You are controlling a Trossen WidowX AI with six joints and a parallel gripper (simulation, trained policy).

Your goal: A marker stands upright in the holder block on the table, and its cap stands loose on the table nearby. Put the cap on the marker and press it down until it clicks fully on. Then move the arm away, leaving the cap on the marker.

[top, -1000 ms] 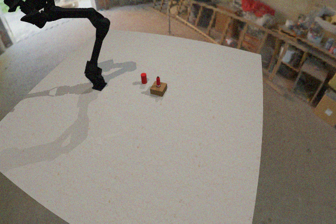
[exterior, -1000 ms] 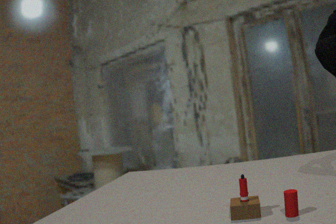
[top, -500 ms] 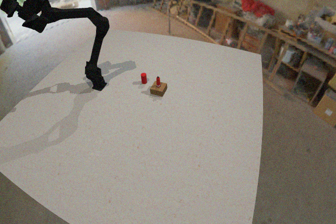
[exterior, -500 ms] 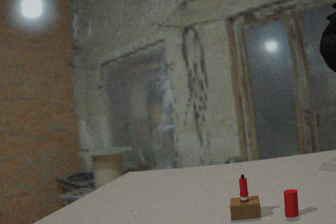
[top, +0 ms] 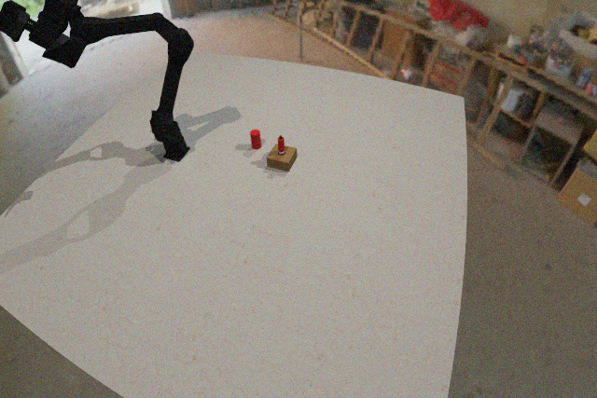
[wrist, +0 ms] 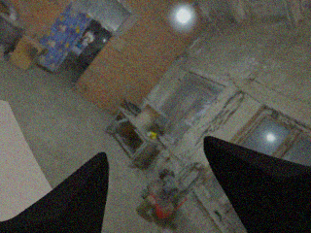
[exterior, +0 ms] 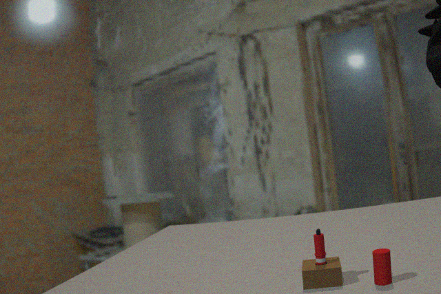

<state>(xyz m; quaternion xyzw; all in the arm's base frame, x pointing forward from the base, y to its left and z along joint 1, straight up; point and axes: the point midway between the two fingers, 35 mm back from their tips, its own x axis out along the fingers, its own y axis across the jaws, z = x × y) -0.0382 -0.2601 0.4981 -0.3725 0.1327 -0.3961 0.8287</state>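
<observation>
My gripper tip is 47 cm above the red cap, 39 cm to the right of it and 24 cm short of it. Also, from my gripper tip: holder block (48 cm below, 35 cm to the left, 34 cm ahead).
</observation>
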